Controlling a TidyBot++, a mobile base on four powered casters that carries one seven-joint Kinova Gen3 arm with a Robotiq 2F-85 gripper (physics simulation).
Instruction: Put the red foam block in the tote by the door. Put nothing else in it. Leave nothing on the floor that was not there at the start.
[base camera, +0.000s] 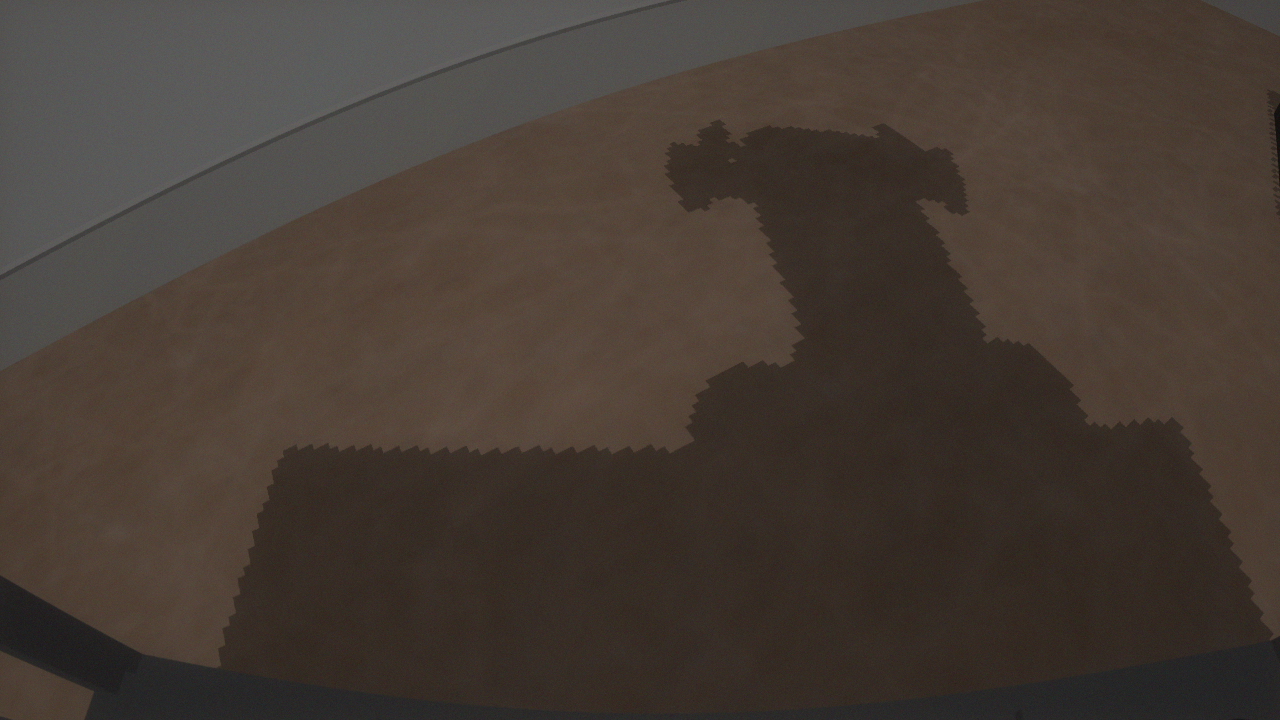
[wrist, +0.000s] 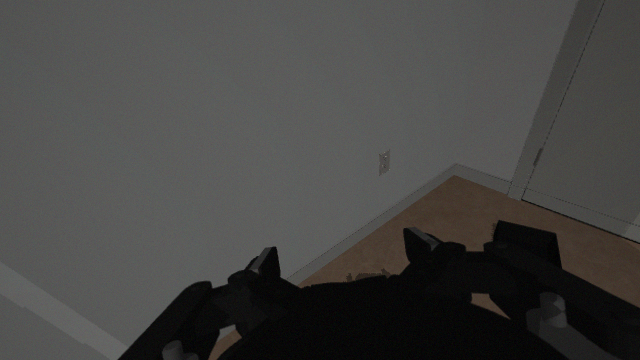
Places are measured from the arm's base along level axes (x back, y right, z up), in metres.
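Pixels of known places: gripper, fingertip midpoint: (wrist: 341, 251).
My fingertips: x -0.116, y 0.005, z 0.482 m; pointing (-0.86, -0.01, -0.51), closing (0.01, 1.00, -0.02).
Observation:
For each thing: its top centre in the pictures, then the offset to it from my fingertips. Level surfaces: height alone.
- black tote, middle of its top: (wrist: 526, 250) dy +0.764, dx -0.490, dz -0.778 m
- wall outlet, middle of its top: (wrist: 384, 152) dy +0.288, dx -0.875, dz -0.421 m
- brown floor, its level: dz -0.878 m
The black tote (wrist: 530, 242) stands on the floor near the door (wrist: 595, 135), at the right of the wrist view, partly hidden behind my right finger. A thin dark sliver of the tote (base camera: 1277, 143) shows at the right edge of the base camera view. My gripper (wrist: 341, 251) is open, its fingers wide apart with no object between them; the tote is beyond them and to the right. The red foam block does not show in either view, and the inside of the tote cannot be made out.
A grey wall (base camera: 223, 80) (wrist: 225, 125) with a baseboard runs along the left side and meets the door wall at a corner. A wall outlet (wrist: 384, 162) is on it. The robot's shadow (base camera: 859, 268) lies across the brown floor (base camera: 492, 313).

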